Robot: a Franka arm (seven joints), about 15 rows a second.
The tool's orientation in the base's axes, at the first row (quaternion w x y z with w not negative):
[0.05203 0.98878 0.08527 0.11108]
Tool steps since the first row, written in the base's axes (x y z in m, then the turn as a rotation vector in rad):
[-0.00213 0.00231 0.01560 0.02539 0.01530 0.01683]
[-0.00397 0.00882 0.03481 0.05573 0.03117 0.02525]
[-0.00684 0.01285 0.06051 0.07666 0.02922 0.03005]
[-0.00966 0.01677 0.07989 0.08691 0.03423 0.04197]
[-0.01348 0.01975 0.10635 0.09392 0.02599 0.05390]
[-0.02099 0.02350 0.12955 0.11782 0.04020 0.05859]
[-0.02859 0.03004 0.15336 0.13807 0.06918 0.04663]
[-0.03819 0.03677 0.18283 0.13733 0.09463 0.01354]
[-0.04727 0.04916 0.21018 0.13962 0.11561 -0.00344]
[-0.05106 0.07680 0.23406 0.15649 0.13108 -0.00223]
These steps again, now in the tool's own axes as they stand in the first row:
[0.00166 -0.00070 -0.01581 0.03070 -0.00896 -0.01181]
[0.00511 -0.00503 -0.03541 0.06448 -0.01872 -0.01437]
[0.00850 -0.00630 -0.06133 0.08525 -0.01293 -0.01408]
[0.01058 -0.00822 -0.08110 0.09852 -0.01478 -0.02372]
[0.01303 -0.00852 -0.10789 0.10628 -0.00415 -0.03300]
[0.01138 -0.01054 -0.13242 0.13279 -0.01375 -0.03328]
[0.01027 -0.01525 -0.15780 0.15495 -0.04043 -0.01948]
[0.00847 -0.01976 -0.18914 0.15185 -0.06952 0.01031]
[0.00775 -0.03000 -0.21879 0.15425 -0.09179 0.02554]
[0.01412 -0.05477 -0.24513 0.17350 -0.10416 0.02692]

